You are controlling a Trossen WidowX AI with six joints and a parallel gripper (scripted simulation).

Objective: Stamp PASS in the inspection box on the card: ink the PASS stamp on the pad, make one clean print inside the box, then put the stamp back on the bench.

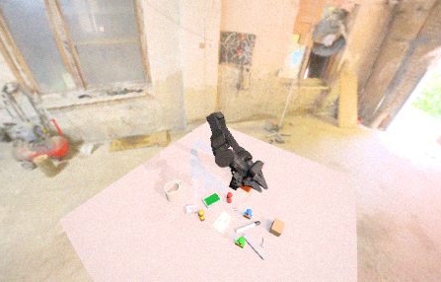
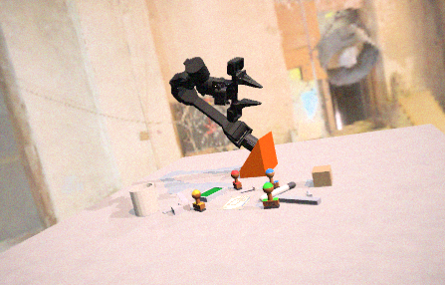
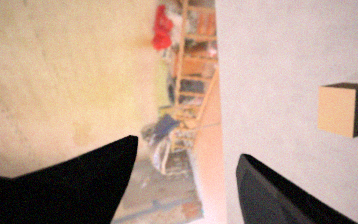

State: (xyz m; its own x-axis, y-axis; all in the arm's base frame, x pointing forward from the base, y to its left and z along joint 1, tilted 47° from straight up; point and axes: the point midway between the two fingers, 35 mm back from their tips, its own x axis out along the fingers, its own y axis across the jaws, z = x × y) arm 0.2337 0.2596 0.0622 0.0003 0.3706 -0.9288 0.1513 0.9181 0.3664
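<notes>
Now: gripper tip 270 mm above the green stamp, 110 mm short of it and 10 mm to the right of it. The rest, counted from my gripper tip: marker 280 mm below, 10 mm to the left; blue stamp 270 mm below, 40 mm to the right, 30 mm behind; wood block 270 mm below, 110 mm to the left, 60 mm behind.
</notes>
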